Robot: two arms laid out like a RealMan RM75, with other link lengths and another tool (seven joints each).
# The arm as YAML. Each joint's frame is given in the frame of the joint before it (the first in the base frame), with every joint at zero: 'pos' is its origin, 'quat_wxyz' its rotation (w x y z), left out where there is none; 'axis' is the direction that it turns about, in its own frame. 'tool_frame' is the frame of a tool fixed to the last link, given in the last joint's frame.
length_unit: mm
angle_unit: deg
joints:
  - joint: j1
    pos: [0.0, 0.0, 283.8]
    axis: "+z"
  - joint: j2
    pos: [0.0, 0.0, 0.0]
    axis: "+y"
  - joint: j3
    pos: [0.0, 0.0, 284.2]
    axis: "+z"
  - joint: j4
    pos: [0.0, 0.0, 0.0]
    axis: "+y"
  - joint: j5
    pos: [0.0, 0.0, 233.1]
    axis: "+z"
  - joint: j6
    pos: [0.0, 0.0, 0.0]
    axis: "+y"
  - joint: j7
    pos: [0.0, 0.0, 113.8]
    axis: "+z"
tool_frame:
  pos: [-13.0, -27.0, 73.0]
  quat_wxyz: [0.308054, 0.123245, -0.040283, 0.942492]
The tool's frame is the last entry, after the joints.
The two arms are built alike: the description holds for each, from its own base.
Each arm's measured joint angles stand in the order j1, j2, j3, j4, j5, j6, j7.
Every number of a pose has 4 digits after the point. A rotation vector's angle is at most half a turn.
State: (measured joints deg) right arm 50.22 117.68 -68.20 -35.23 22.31 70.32 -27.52; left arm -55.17 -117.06 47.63 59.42 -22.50 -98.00 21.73
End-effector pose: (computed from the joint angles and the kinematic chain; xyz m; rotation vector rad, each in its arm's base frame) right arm 0.3040 0.4671 -0.0344 0.5319 2.2688 0.2392; left arm -0.2091 0.4598 0.0578 -2.2451 1.8865 0.8724
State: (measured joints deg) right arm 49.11 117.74 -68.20 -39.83 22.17 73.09 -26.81; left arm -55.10 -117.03 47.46 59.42 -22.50 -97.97 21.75
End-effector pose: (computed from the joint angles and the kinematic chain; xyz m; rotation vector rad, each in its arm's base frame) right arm 0.2953 0.4692 -0.0248 0.5277 2.2778 0.2552; left arm -0.2098 0.4598 0.0583 -2.2462 1.8818 0.8720
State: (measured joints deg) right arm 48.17 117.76 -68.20 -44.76 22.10 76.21 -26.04; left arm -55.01 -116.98 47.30 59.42 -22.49 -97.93 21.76
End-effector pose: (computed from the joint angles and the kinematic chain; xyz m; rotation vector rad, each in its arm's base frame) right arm 0.2841 0.4713 -0.0140 0.5193 2.2874 0.2722; left arm -0.2108 0.4598 0.0590 -2.2475 1.8765 0.8727
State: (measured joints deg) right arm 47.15 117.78 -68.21 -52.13 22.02 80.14 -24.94; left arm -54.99 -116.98 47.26 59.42 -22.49 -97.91 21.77
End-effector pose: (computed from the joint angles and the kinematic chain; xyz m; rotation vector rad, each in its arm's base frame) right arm 0.2639 0.4762 0.0035 0.4948 2.3039 0.3175; left arm -0.2110 0.4598 0.0590 -2.2476 1.8754 0.8726
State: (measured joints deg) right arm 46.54 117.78 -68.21 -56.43 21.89 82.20 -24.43; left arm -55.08 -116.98 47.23 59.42 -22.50 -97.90 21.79
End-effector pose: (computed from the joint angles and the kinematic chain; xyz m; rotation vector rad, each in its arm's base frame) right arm 0.2524 0.4783 0.0144 0.4766 2.3113 0.3494; left arm -0.2102 0.4602 0.0591 -2.2454 1.8766 0.8720
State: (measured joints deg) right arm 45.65 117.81 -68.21 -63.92 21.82 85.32 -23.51; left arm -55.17 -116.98 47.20 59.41 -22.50 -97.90 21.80
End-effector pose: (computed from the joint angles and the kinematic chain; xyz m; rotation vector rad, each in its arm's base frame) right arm 0.2303 0.4814 0.0337 0.4404 2.3269 0.4161; left arm -0.2096 0.4605 0.0591 -2.2438 1.8777 0.8713
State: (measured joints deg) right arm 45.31 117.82 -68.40 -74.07 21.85 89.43 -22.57; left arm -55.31 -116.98 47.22 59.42 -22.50 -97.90 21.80
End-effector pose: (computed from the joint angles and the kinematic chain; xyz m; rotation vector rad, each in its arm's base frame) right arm 0.1929 0.4833 0.0597 0.3620 2.3473 0.5149; left arm -0.2084 0.4611 0.0591 -2.2407 1.8805 0.8713
